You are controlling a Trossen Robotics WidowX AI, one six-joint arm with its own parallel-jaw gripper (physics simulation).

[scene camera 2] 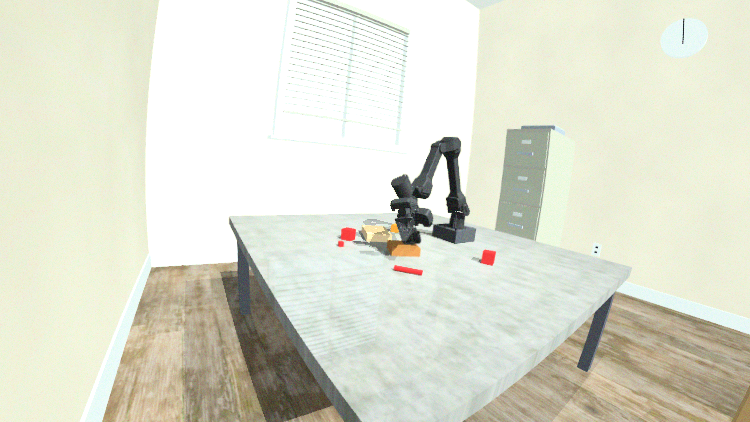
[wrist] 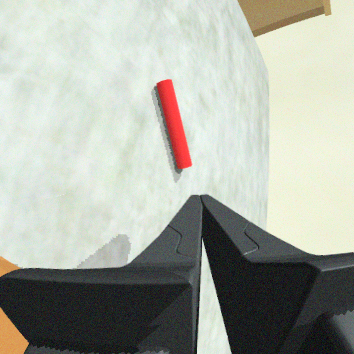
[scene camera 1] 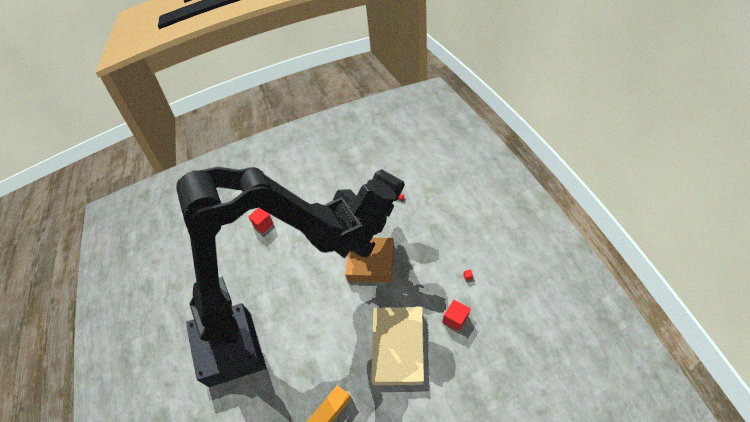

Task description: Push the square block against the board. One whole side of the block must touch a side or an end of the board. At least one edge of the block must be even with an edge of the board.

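Frame: origin at the arm's base, x ahead, y left, z up, level; millimetres.
Where they show: gripper, between the fingertips: (scene camera 2: 403,241) (wrist: 198,202); arm's base, origin of its link: (scene camera 2: 456,227) (scene camera 1: 222,331).
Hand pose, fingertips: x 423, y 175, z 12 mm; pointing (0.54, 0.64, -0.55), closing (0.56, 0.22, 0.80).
Each offset is from my fingertips to the top centre of the thing. "spot": to the spot under its first point.
The square block @(39 mm down, 73 mm back, 92 mm right) (scene camera 1: 381,270) (scene camera 2: 403,249) (wrist: 7,320) is orange-brown and lies flat on the table. The board @(38 mm down, 90 mm back, 305 mm right) (scene camera 1: 411,362) (scene camera 2: 371,232) is pale yellow and lies flat nearer the bottom of the first scene view. A strip of table separates block and board, so they do not touch. My gripper (scene camera 1: 368,252) (scene camera 2: 411,241) (wrist: 198,202) is shut and empty. It is low by the block, and its tip end overlaps the block's upper part in the first scene view. Whether it touches the block cannot be told. In the wrist view the block shows at the lower left edge.
A red rod @(54 mm down, 34 mm ahead, 81 mm left) (scene camera 1: 401,197) (scene camera 2: 408,270) (wrist: 174,125) lies on the desk side of the block. A red cube @(28 mm down, 43 mm ahead, 291 mm right) (scene camera 1: 456,315) (scene camera 2: 348,234) and a tiny red cube @(52 mm down, 111 mm ahead, 209 mm right) (scene camera 1: 468,275) (scene camera 2: 340,243) are near the board. Another red cube @(28 mm down, 291 mm back, 111 mm left) (scene camera 1: 260,220) (scene camera 2: 488,257) and an orange bar @(spot: 37 mm down, 251 mm back, 383 mm right) (scene camera 1: 330,405) lie apart.
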